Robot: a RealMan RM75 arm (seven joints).
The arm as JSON. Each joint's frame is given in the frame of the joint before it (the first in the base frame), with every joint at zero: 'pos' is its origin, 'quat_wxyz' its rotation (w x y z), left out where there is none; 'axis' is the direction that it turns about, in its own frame. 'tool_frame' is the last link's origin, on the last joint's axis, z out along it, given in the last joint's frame.
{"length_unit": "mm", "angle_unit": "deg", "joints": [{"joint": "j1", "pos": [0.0, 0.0, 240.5], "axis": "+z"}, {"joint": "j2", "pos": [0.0, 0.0, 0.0], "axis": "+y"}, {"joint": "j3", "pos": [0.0, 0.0, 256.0], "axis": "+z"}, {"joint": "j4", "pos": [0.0, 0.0, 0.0], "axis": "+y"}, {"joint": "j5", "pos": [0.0, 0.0, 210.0], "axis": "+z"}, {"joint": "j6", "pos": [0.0, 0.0, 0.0], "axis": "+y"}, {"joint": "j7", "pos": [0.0, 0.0, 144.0], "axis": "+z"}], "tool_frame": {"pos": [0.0, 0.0, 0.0]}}
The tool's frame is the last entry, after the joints.
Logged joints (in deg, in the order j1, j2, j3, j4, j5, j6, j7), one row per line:
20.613 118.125 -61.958 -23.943 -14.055 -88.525 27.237
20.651 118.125 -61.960 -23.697 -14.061 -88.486 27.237
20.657 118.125 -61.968 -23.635 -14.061 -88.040 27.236
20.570 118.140 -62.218 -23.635 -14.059 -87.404 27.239
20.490 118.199 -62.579 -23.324 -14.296 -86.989 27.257
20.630 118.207 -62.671 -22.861 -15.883 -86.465 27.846
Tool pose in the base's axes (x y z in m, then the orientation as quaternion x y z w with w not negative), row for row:
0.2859 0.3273 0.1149 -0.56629 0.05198 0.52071 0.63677
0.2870 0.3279 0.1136 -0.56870 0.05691 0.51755 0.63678
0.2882 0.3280 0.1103 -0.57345 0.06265 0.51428 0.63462
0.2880 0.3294 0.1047 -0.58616 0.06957 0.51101 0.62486
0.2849 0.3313 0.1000 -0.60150 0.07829 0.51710 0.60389
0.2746 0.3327 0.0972 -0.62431 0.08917 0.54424 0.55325
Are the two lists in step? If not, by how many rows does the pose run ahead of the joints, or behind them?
The pose runs 2 rows ahead of the joints: the pose in row i belongs to the joints in row i + 2.
